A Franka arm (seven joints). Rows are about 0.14 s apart.
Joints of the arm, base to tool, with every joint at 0 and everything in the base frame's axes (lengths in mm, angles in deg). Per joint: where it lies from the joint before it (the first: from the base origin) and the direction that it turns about. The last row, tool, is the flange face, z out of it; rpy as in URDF.
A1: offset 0.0 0.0 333.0 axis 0 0 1
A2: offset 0.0 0.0 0.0 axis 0 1 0
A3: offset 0.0 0.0 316.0 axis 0 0 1
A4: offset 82.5 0.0 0.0 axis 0 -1 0
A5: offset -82.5 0.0 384.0 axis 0 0 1
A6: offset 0.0 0.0 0.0 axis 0 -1 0
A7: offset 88.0 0.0 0.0 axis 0 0 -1
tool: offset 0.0 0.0 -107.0 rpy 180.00 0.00 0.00
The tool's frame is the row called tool.
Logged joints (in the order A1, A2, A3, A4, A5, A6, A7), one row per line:
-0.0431, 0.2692, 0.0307, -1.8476, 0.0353, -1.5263, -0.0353
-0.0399, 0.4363, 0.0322, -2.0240, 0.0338, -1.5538, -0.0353
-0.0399, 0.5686, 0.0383, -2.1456, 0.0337, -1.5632, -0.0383
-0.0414, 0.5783, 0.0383, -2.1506, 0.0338, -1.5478, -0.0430
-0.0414, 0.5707, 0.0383, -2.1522, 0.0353, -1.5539, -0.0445
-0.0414, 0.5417, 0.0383, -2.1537, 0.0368, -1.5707, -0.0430
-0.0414, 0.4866, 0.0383, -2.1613, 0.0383, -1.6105, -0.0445
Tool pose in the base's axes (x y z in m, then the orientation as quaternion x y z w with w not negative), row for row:
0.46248, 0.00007, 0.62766, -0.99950, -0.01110, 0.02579, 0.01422
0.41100, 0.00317, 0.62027, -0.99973, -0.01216, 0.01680, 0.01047
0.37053, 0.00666, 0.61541, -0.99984, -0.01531, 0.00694, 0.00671
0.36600, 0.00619, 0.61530, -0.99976, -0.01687, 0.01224, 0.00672
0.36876, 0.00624, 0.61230, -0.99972, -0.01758, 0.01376, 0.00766
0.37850, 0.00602, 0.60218, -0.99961, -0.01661, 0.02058, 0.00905
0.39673, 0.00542, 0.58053, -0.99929, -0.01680, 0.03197, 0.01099
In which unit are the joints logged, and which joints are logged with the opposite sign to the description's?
The joints are logged in radians. Opposite sign: A2, A6.
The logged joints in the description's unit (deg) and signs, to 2 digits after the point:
-2.47, -15.42, 1.76, -105.86, 2.02, 87.45, -2.02
-2.29, -25.00, 1.84, -115.97, 1.94, 89.03, -2.02
-2.29, -32.58, 2.19, -122.93, 1.93, 89.56, -2.19
-2.37, -33.13, 2.19, -123.22, 1.94, 88.68, -2.46
-2.37, -32.70, 2.19, -123.31, 2.02, 89.03, -2.55
-2.37, -31.04, 2.19, -123.40, 2.11, 89.99, -2.46
-2.37, -27.88, 2.19, -123.83, 2.19, 92.27, -2.55

